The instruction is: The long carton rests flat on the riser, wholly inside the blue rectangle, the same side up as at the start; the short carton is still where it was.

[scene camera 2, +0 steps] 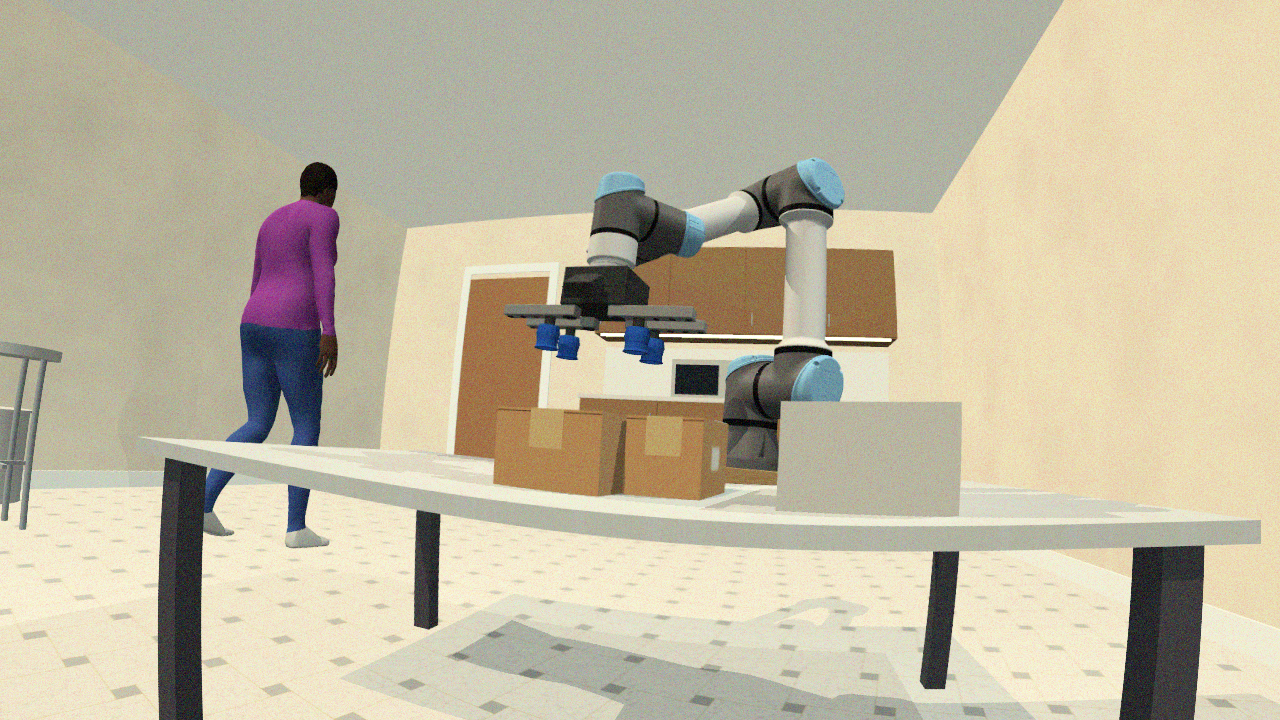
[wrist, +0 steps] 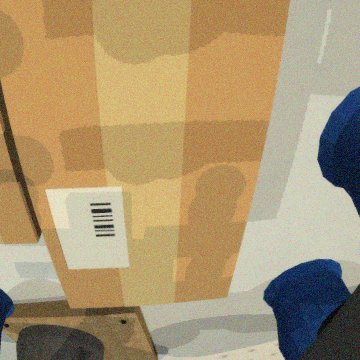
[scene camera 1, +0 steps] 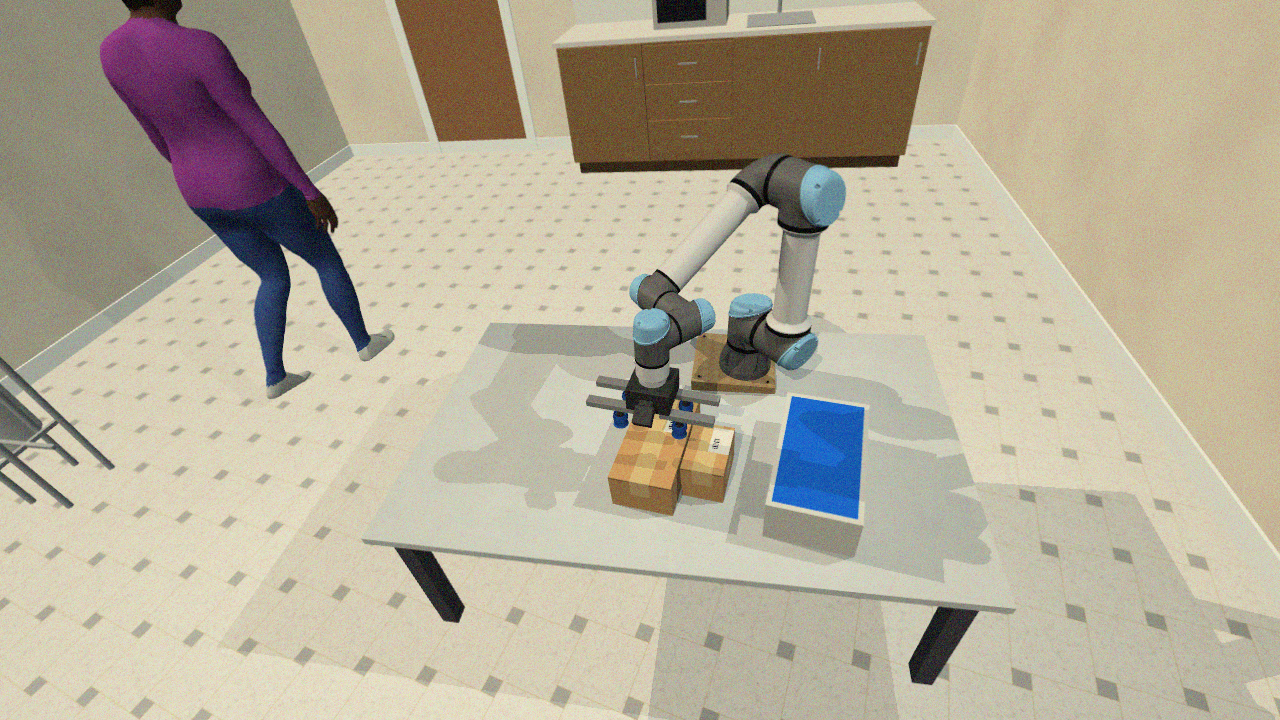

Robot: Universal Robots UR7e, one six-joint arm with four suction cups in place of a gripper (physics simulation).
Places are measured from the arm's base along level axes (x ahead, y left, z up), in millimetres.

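Pixels of known places: hand, tool point: [scene camera 2: 598,355] [wrist: 127,241]; arm's base, link origin: [scene camera 2: 745,468] [wrist: 61,343] [scene camera 1: 744,364].
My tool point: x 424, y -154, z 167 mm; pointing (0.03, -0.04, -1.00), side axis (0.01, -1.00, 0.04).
Note:
Ahead of a thing's pixels: the offset from my tool point to its top centre.
The long carton @[dx -27, dy -7, dz -89 mm] [scene camera 1: 642,463] [scene camera 2: 550,452] [wrist: 142,150] lies flat on the table, its tape strip and white barcode label facing up. The short carton @[dx -13, dy +127, dz -89 mm] [scene camera 1: 705,472] [scene camera 2: 673,461] [wrist: 14,215] stands close beside it, on the riser's side, with a narrow gap between them. My gripper [scene camera 1: 652,415] [scene camera 2: 600,343] is open, its blue suction cups hanging above the long carton with clear air below them. The riser @[dx -44, dy +387, dz -73 mm] [scene camera 1: 810,528] [scene camera 2: 868,458] stands to the right of the cartons in both scene views. The blue rectangle @[dx -44, dy +387, dz -73 mm] [scene camera 1: 819,461] on its top bears no carton; it does not show in scene camera 2.
The arm's wooden base plate [scene camera 1: 709,374] [wrist: 132,330] is behind the cartons, on the table [scene camera 1: 483,528] [scene camera 2: 429,501]. A person [scene camera 1: 210,134] [scene camera 2: 290,268] stands on the floor beyond the table's left side. A grey stool [scene camera 2: 26,353] is at the far left.

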